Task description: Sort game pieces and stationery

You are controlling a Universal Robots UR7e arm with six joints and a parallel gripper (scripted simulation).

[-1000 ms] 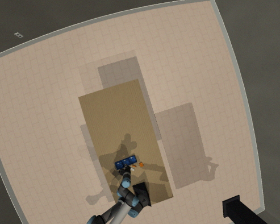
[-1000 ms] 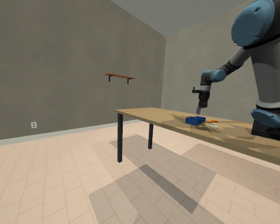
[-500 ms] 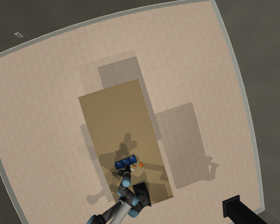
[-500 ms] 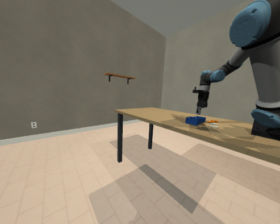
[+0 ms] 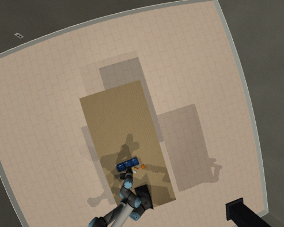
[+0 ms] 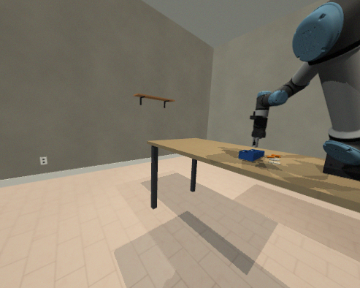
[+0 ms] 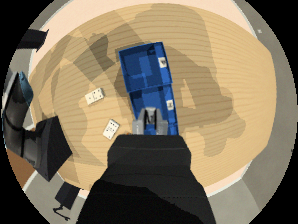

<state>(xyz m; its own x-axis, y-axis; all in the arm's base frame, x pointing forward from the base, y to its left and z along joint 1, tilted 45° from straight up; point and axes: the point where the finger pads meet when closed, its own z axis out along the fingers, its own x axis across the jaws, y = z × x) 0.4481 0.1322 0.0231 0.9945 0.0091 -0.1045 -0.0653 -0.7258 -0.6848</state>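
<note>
The orange block is 7 cm behind my hand, 17 cm to the right of it and 8 cm below it. From my hand the other things lie so: orange stick: 7 cm behind, 9 cm to the right, 8 cm below.
</note>
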